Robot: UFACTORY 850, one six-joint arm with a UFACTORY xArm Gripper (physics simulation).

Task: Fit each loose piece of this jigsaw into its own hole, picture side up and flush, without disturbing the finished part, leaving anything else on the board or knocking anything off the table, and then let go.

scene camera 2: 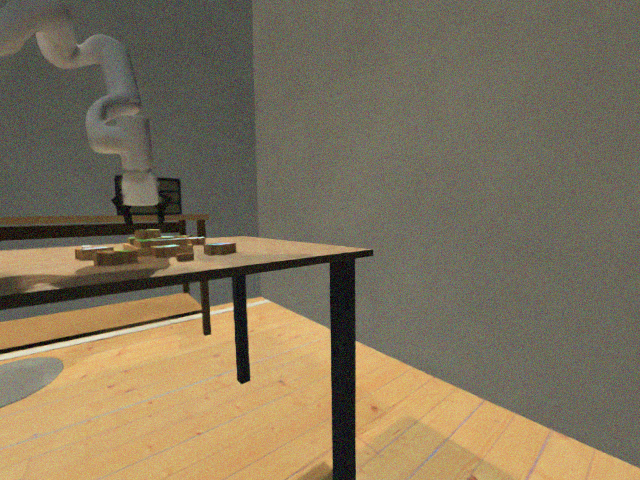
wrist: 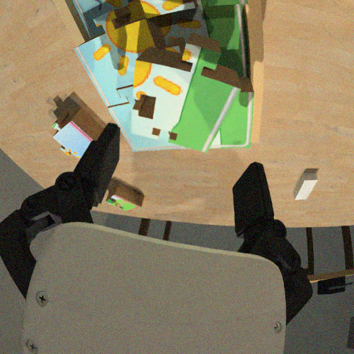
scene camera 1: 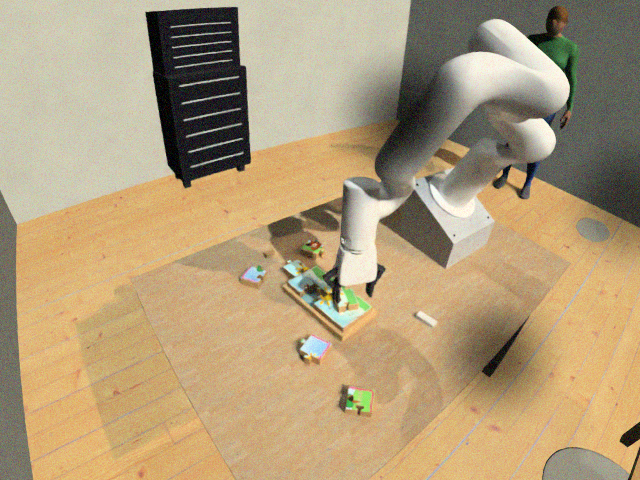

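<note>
My gripper (scene camera 1: 353,294) (scene camera 2: 144,221) (wrist: 183,157) is open and empty, pointing down around and above a loose cream-and-green piece (scene camera 1: 347,300) (scene camera 2: 147,233) (wrist: 202,107). That piece lies picture side up, skewed, on top of the picture in the wooden board (scene camera 1: 359,326) (wrist: 258,102), not in a hole. Dark holes show in the board beyond it. Other loose pieces lie on the table: a blue one (scene camera 1: 315,347) (wrist: 72,140), a green one (scene camera 1: 358,400) (wrist: 122,202), a pink-edged blue one (scene camera 1: 253,276), a red-and-green one (scene camera 1: 311,248) and a light blue one (scene camera 1: 294,267) near the board's far end.
A white block (scene camera 1: 425,318) (wrist: 306,185) lies on the table (scene camera 1: 232,382) to the right of the board in scene camera 1. A small wooden block (scene camera 1: 268,253) (scene camera 2: 185,256) lies near the far pieces. The arm's grey base (scene camera 1: 439,232) stands behind the gripper.
</note>
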